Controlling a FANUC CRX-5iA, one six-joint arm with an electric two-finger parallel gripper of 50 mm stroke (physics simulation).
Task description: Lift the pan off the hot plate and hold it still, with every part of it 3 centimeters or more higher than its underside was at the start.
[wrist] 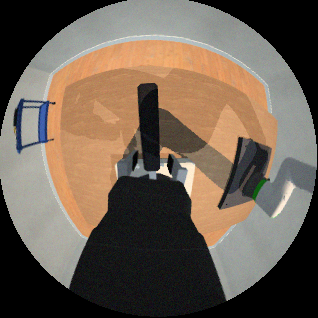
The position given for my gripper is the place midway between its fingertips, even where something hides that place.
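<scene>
My gripper (152, 157) is here where I can see it, and so is a pan (147, 95).
</scene>
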